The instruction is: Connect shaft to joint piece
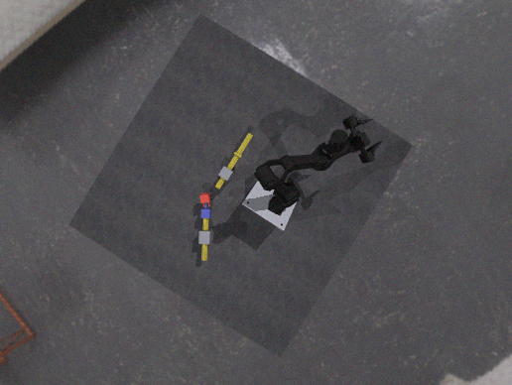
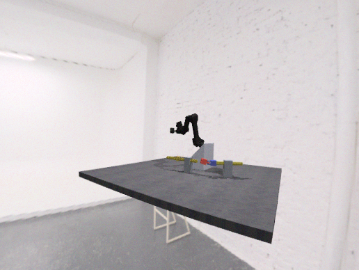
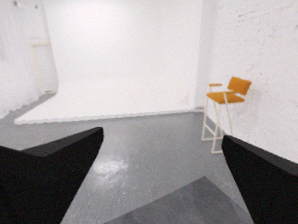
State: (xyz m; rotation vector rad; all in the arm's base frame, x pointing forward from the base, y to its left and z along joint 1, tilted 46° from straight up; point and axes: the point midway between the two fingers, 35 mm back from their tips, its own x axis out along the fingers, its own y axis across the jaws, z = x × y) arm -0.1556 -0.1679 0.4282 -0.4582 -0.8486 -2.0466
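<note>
My gripper tip is now 57 cm to the right of the red square joint piece, 49 cm short of it and 23 cm above it.
</note>
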